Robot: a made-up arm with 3 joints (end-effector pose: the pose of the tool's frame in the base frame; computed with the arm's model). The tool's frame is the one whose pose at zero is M. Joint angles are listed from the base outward.
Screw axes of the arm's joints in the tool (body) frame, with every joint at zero. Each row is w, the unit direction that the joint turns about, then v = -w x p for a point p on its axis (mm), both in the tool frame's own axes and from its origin. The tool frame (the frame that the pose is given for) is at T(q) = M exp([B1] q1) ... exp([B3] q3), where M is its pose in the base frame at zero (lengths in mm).
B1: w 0 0 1 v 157.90 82.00 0.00
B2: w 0 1 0 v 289.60 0.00 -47.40
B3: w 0 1 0 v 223.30 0.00 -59.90
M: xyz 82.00 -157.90 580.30 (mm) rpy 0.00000 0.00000 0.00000 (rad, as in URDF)
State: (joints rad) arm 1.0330 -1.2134 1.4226
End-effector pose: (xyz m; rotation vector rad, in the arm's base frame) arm 0.1730 -0.0181 0.5082 -0.1080 0.1902 1.0291
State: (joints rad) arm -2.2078 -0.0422 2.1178
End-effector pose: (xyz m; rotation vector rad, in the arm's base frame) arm -0.2374 -0.0554 0.1960 2.1174 1.0673 -1.2492
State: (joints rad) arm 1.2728 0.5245 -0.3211
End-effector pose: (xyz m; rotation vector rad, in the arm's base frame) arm 0.1981 0.1073 0.5609 -0.1294 0.1751 1.2682
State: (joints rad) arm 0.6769 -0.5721 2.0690
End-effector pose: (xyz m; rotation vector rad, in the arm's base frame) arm 0.2667 0.0118 0.2964 -0.5050 1.4348 0.5438
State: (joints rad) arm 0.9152 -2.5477 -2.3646
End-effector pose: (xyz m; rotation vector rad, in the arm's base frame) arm 0.2706 0.0929 0.2144 -0.6243 1.2677 0.7635
